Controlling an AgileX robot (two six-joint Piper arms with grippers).
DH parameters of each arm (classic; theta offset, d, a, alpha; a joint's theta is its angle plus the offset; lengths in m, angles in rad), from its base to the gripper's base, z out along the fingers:
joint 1: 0 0.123 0 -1.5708
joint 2: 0.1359 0 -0.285 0
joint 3: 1.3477 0 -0.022 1.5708
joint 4: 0 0.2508 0 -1.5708
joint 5: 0 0 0.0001 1.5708
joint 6: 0 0.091 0 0
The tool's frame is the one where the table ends.
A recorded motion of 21 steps. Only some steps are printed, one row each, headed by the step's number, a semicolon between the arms.
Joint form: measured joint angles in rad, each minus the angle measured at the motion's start. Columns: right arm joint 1, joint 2, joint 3, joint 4, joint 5, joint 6; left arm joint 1, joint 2, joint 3, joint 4, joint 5, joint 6.
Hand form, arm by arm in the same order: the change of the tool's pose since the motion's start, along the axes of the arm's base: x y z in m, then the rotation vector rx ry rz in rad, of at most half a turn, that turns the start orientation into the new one. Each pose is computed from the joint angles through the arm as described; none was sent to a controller.
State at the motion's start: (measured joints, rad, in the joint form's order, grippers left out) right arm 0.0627 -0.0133 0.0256 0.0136 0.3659 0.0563; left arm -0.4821 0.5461 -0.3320 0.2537 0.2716 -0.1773
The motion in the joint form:
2: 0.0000 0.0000 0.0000 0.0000 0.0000 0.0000; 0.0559 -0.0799 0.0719 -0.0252 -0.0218 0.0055
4: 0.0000 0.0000 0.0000 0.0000 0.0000 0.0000; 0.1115 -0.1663 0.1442 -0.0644 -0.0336 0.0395
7: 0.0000 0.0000 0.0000 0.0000 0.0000 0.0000; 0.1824 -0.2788 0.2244 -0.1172 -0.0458 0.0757
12: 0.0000 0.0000 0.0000 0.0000 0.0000 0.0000; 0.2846 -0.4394 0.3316 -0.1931 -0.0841 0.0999
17: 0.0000 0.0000 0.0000 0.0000 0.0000 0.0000; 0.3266 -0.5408 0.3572 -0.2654 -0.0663 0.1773
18: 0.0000 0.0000 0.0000 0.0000 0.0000 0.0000; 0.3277 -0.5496 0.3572 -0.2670 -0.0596 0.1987
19: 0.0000 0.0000 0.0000 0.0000 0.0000 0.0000; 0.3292 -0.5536 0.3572 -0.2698 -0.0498 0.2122
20: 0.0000 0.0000 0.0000 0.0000 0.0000 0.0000; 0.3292 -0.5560 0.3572 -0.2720 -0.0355 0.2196
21: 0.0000 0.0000 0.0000 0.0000 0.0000 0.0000; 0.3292 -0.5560 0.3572 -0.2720 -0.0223 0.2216
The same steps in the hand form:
2: 0.0000 0.0000 0.0000 0.0000 0.0000 0.0000; -0.0094 0.0101 -0.0139 -0.0311 -0.0169 0.0518
4: 0.0000 0.0000 0.0000 0.0000 0.0000 0.0000; -0.0192 0.0189 -0.0292 -0.0473 -0.0364 0.0975
7: 0.0000 0.0000 0.0000 0.0000 0.0000 0.0000; -0.0301 0.0276 -0.0462 -0.0793 -0.0709 0.1596
12: 0.0000 0.0000 0.0000 0.0000 0.0000 0.0000; -0.0415 0.0361 -0.0682 -0.1553 -0.1441 0.2550
17: 0.0000 0.0000 0.0000 0.0000 0.0000 0.0000; -0.0478 0.0385 -0.0724 -0.1671 -0.2026 0.2784
18: 0.0000 0.0000 0.0000 0.0000 0.0000 0.0000; -0.0485 0.0386 -0.0725 -0.1492 -0.2101 0.2738
19: 0.0000 0.0000 0.0000 0.0000 0.0000 0.0000; -0.0488 0.0387 -0.0732 -0.1375 -0.2075 0.2720
20: 0.0000 0.0000 0.0000 0.0000 0.0000 0.0000; -0.0492 0.0387 -0.0743 -0.1293 -0.1974 0.2704
21: 0.0000 0.0000 0.0000 0.0000 0.0000 0.0000; -0.0494 0.0387 -0.0755 -0.1237 -0.1853 0.2702

